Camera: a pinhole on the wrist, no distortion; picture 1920 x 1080 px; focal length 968.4 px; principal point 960.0 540.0 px. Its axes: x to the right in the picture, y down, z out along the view. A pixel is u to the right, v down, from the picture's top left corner.
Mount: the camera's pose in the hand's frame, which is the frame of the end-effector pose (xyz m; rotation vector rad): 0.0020 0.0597 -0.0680 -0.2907 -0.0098 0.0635
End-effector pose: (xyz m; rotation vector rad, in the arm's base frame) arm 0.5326 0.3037 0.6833 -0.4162 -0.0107 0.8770
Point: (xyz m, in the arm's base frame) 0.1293 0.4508 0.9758
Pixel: 608.5 710.1
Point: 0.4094 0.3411 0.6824
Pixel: 537.9 751.9
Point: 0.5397 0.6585 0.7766
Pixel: 1827.1 549.0
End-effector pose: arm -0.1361 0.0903 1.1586 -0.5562 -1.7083 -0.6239
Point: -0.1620 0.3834 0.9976
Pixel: 573.2 646.5
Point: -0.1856 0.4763 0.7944
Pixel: 282.2 633.6
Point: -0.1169 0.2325 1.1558
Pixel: 962.4 619.9
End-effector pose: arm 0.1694 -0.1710 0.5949 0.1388 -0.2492 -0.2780
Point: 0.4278 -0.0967 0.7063
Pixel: outside the picture
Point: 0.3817 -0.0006 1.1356
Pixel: 1450.9 667.1
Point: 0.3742 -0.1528 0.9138
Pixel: 1745.5 399.7
